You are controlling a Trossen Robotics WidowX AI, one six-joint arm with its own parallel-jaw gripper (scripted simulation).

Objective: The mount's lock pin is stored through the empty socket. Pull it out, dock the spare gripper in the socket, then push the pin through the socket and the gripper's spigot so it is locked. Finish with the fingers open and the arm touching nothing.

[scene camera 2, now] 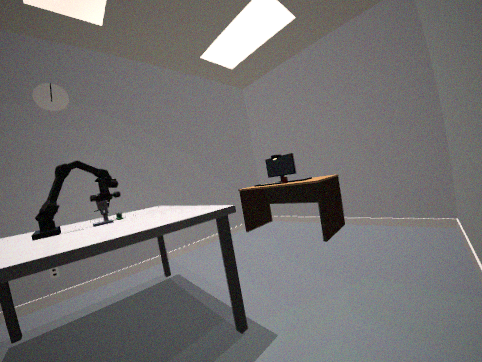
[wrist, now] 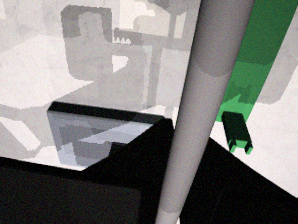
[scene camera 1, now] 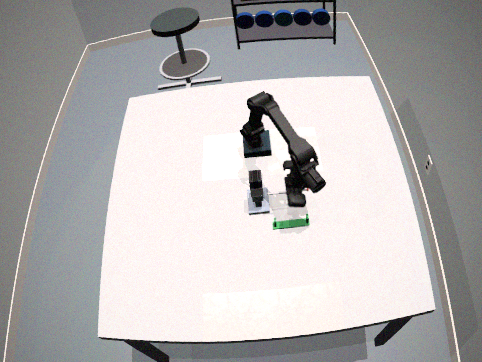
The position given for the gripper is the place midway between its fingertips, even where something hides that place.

Note:
The gripper [wrist: 173, 129] carries a lock pin. Further things: a mount [wrist: 84, 134].

